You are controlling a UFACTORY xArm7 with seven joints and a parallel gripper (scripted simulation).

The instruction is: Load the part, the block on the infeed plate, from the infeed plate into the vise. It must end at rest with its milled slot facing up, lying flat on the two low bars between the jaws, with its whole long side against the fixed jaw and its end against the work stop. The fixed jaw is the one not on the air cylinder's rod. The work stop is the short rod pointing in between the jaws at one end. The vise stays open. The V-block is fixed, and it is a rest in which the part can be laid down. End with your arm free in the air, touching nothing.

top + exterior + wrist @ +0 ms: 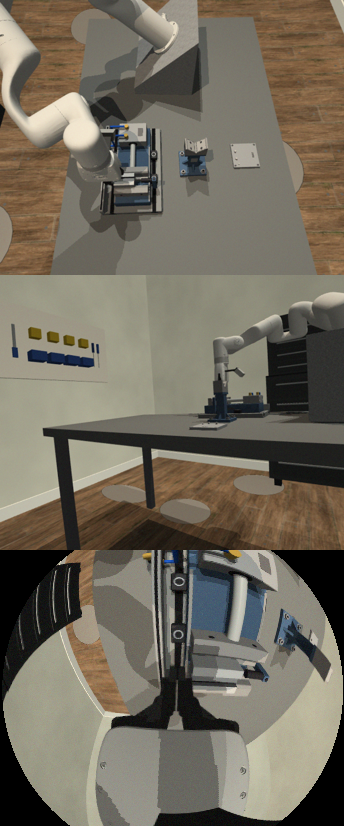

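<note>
Right now my hand is 50 mm to the right of the part and 20 mm above it. The rest, counted from my hand: moving jaw 40 mm behind, 60 mm to the left, 50 mm below; fixed jaw 30 mm ahead, 70 mm to the left, 50 mm below; work stop 10 mm behind, 110 mm to the left, 30 mm below.
</note>
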